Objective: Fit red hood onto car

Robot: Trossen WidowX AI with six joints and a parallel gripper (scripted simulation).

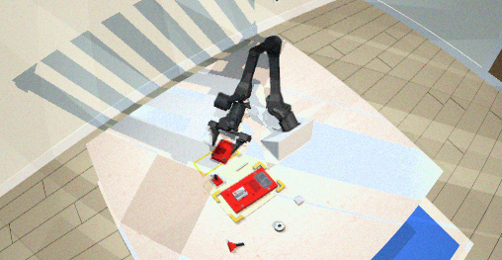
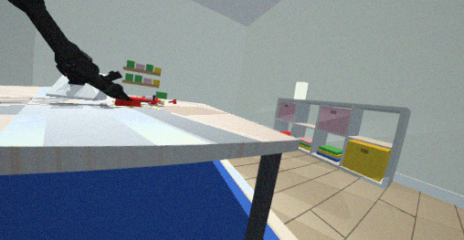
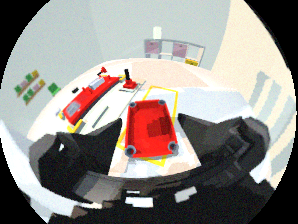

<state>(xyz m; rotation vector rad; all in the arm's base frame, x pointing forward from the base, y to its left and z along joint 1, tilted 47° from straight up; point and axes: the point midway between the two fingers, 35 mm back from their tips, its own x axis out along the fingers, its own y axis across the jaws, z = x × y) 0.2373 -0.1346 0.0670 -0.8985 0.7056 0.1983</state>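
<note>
The red hood is 1 cm behind my gripper tip and 2 cm below it.
</note>
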